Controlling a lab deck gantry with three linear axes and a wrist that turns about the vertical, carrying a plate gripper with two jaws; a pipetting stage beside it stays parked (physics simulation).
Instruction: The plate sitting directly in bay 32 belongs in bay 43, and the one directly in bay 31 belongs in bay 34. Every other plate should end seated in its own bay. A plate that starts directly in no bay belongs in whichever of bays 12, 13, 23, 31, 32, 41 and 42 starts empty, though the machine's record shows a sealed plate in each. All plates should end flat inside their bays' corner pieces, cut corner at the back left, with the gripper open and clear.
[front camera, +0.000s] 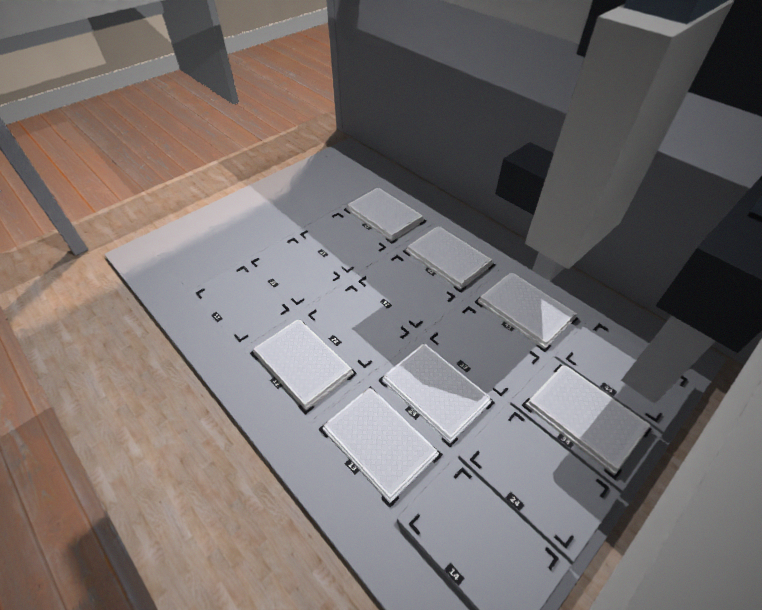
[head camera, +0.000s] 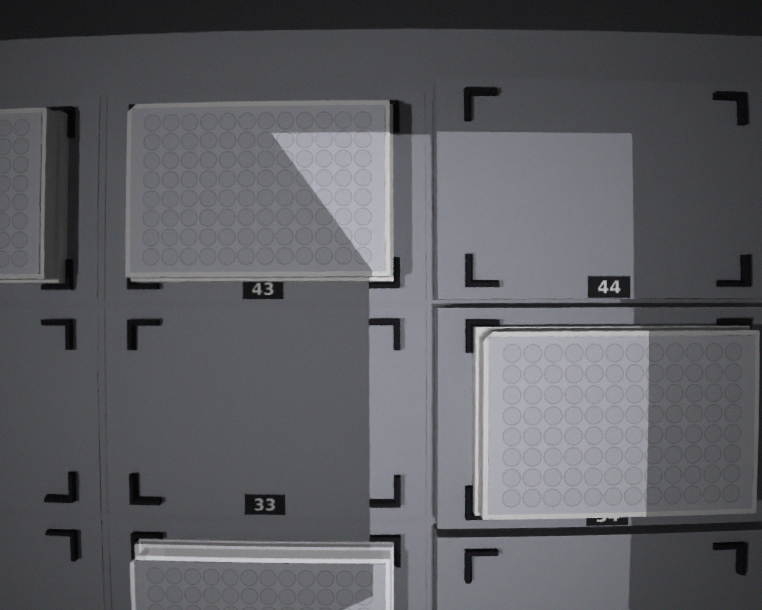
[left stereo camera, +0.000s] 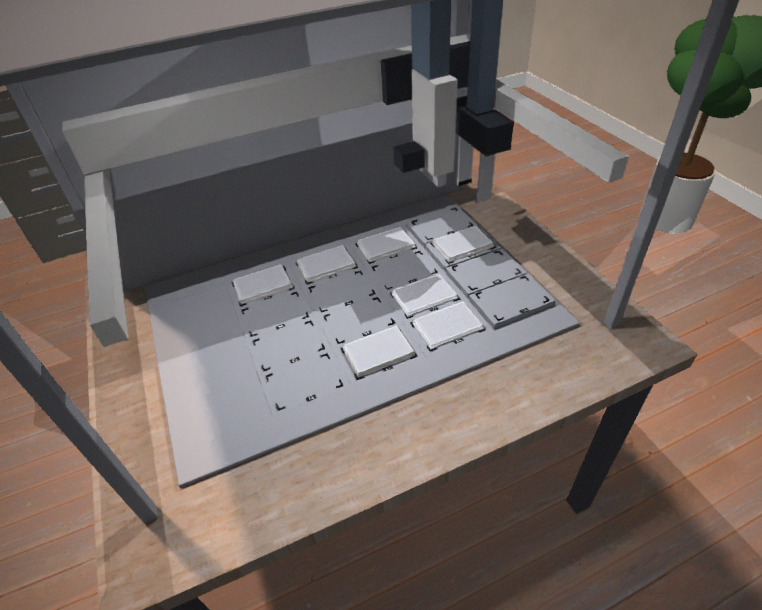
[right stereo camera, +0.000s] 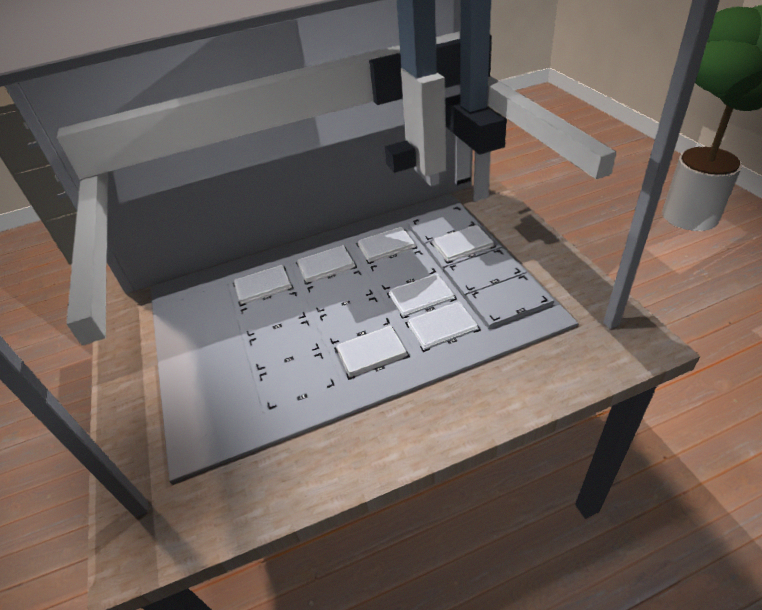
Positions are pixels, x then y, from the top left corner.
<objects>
my gripper: front camera; left stereo camera; right stereo camera 471, 190; not seen in the head camera view (out of frame)
same spot on my gripper: (front camera: 677, 346) = (left stereo camera: 487, 169)
</objects>
